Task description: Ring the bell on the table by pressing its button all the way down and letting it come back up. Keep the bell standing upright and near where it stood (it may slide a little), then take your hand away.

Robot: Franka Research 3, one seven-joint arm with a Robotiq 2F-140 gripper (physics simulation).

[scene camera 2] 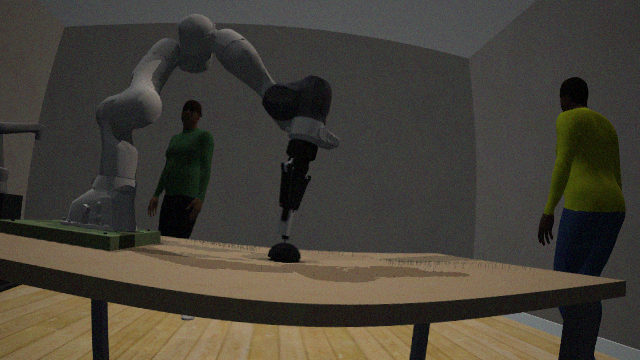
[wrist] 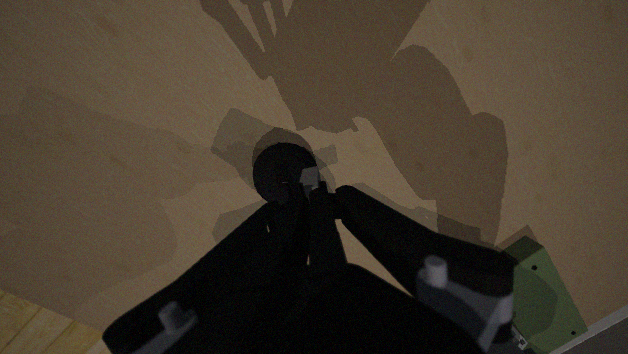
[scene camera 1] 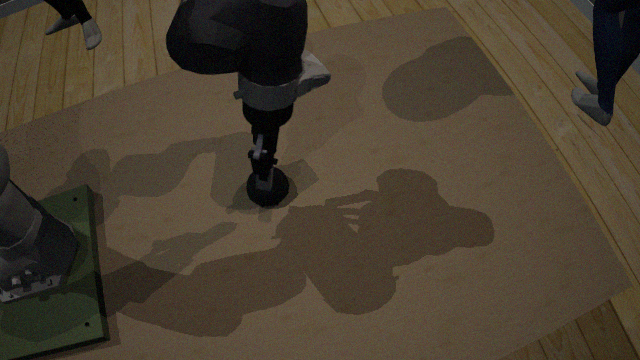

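Note:
A black dome-shaped bell [scene camera 1: 268, 198] [scene camera 2: 284, 254] [wrist: 275, 162] stands upright on the wooden table [scene camera 1: 525, 210] [scene camera 2: 350, 295] [wrist: 100, 60]. My gripper [scene camera 1: 264, 184] [scene camera 2: 284, 236] [wrist: 313, 179] is shut and empty, pointing down. In scene camera 2 its pale fingertips are right above the top of the bell, over the small button, with hardly any gap. In the wrist view the fingertips overlap the right part of the bell. The button is mostly hidden, and I cannot tell whether the tips touch it or how far it is pressed.
The arm's green base plate [scene camera 1: 60, 327] [scene camera 2: 85, 235] [wrist: 560, 305] lies on the table at the arm's foot. Behind the table stands a person in green [scene camera 2: 186, 160], and to the right a person in yellow [scene camera 2: 590, 160]. Arm shadows fall around the bell.

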